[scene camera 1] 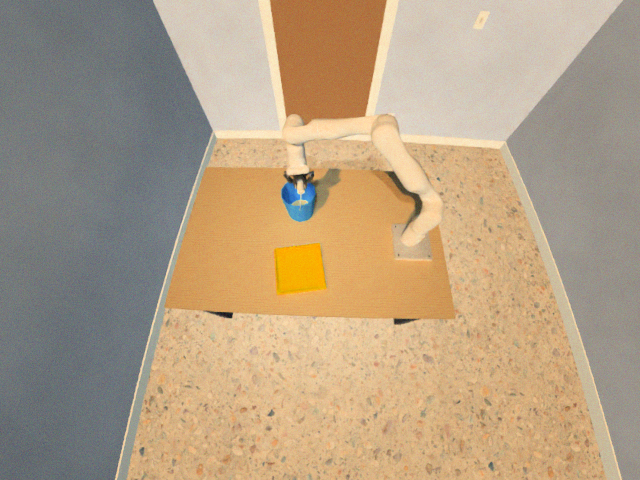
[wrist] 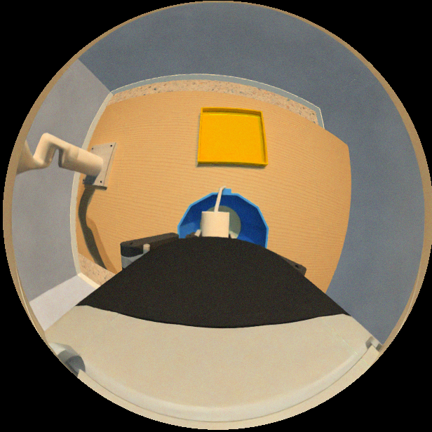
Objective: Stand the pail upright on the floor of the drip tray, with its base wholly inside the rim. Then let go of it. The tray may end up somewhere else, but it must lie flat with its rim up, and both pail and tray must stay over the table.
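Places are measured from the arm's base along level axes (x left, y back, z up), in millimetres.
Pixels of known places: gripper, fingertip midpoint: (scene camera 1: 300, 187); arm's base, origin of the base link: (scene camera 1: 408, 238).
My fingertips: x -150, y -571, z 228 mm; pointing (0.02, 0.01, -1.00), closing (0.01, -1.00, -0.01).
Note:
For each thing: its middle in the pictures, then the offset to it from my fingertips. "spot": a spot on its surface instead. Level surfaces: height alone.
- blue pail, surface spot: (scene camera 1: 300, 211) spot: dx +63, dy -6, dz -112 mm
- white cylindrical grip, body centre: (scene camera 1: 300, 183) dx -15, dy -2, dz +15 mm
- yellow square drip tray, body centre: (scene camera 1: 299, 268) dx +320, dy -10, dz -242 mm
- wooden table, its level: dz -254 mm
A blue pail (scene camera 1: 300, 211) (wrist: 256, 220) hangs or stands roughly upright behind the tray in the scene view, with its open top up. How far its base is from the table is hard to tell. Its thin handle is up, with a white cylindrical grip (scene camera 1: 300, 188) (wrist: 215, 223) over the opening. My gripper (scene camera 1: 300, 184) (wrist: 214, 238) is shut on that handle grip; its fingertips are mostly hidden in the wrist view. The yellow square drip tray (scene camera 1: 299, 268) (wrist: 232, 140) lies flat with its low rim up, apart from the pail.
The wooden table (scene camera 1: 232, 248) (wrist: 310, 175) carries the tray. The arm's base plate (scene camera 1: 412, 252) (wrist: 104, 150) is at the table's right end in the scene view. The tray lies near the front table edge, and the pail is nearer the back edge, by the wall with the brown door (scene camera 1: 328, 56).

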